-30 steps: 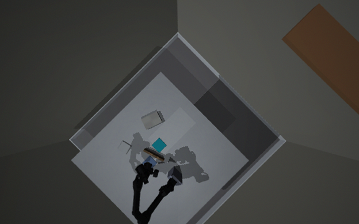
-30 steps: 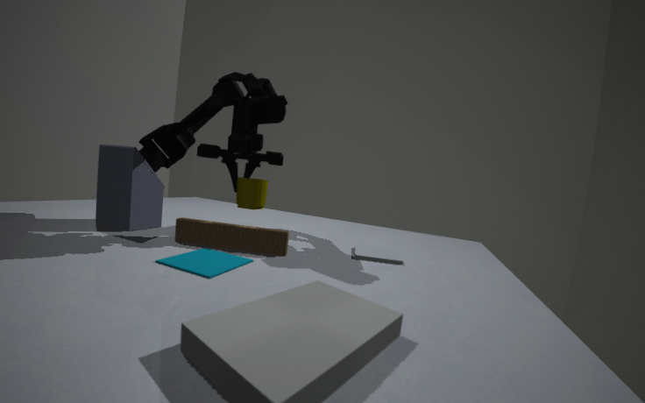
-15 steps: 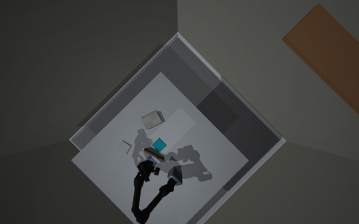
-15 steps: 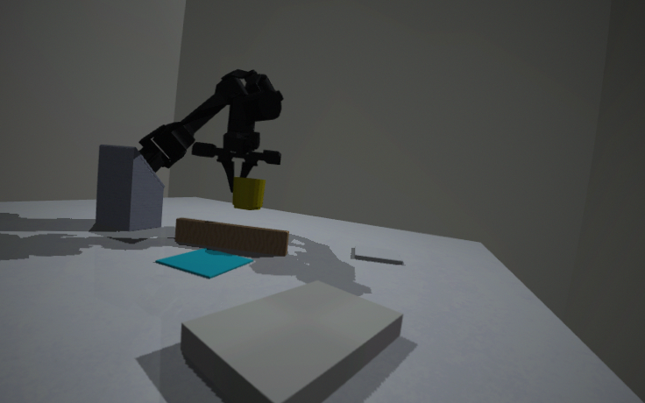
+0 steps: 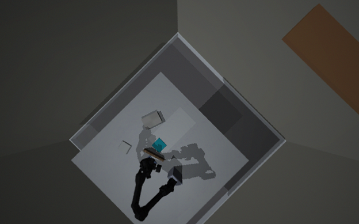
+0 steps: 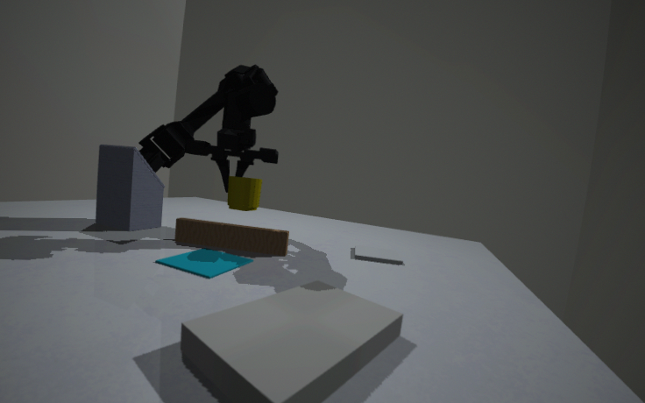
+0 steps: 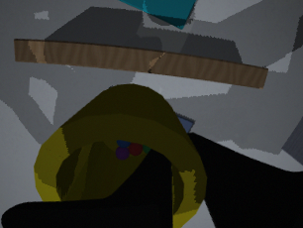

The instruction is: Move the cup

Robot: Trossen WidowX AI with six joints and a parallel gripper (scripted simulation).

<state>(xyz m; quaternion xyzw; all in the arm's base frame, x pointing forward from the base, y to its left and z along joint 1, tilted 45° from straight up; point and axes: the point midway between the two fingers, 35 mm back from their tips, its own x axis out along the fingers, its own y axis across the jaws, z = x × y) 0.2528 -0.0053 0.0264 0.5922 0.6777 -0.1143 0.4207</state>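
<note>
Now: gripper tip 13 cm to the left of the teal pad, 12 cm above it and 6 cm short of it. The rest, counted from my gripper tip: brown wooden bar: 9 cm below, 3 cm to the right, 3 cm ahead; yellow cup: 2 cm ahead, 1 cm to the left.
</note>
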